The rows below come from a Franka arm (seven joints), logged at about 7 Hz.
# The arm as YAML. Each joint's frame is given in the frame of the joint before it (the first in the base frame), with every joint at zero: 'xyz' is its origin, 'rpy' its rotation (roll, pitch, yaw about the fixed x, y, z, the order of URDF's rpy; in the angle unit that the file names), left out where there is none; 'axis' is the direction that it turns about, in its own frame. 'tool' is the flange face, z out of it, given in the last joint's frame.
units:
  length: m
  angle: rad
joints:
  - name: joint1
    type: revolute
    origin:
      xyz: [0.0, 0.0, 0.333]
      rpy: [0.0, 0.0, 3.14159]
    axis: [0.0, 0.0, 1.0]
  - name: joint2
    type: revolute
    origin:
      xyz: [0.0, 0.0, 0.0]
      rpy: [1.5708, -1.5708, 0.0]
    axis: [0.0, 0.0, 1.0]
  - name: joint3
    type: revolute
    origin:
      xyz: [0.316, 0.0, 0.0]
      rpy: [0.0, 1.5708, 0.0]
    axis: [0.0, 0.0, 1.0]
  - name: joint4
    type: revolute
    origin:
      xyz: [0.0, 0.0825, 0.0]
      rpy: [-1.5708, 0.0, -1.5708]
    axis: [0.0, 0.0, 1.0]
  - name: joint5
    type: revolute
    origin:
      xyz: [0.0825, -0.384, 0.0]
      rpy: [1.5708, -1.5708, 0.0]
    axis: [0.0, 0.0, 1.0]
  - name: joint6
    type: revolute
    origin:
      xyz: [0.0, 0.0, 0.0]
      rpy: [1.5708, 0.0, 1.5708]
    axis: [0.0, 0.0, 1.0]
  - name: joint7
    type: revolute
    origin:
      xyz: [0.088, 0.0, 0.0]
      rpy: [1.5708, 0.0, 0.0]
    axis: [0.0, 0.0, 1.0]
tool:
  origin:
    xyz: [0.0, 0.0, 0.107]
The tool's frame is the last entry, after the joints.
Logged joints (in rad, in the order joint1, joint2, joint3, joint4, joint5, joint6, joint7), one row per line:
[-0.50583 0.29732 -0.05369 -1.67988 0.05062 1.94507 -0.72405]
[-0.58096 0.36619 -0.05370 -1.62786 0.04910 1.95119 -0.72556]
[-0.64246 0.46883 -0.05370 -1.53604 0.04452 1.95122 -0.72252]
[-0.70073 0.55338 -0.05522 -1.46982 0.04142 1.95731 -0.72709]
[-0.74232 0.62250 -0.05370 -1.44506 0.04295 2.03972 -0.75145]
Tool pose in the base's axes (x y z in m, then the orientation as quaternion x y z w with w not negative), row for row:
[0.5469 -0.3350 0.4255 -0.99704 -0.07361 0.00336 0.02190]
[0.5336 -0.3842 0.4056 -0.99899 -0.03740 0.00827 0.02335]
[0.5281 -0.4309 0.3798 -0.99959 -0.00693 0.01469 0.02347]
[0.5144 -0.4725 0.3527 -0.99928 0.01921 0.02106 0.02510]
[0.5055 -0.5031 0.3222 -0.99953 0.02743 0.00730 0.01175]
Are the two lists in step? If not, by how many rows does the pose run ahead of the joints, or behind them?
They are in step.
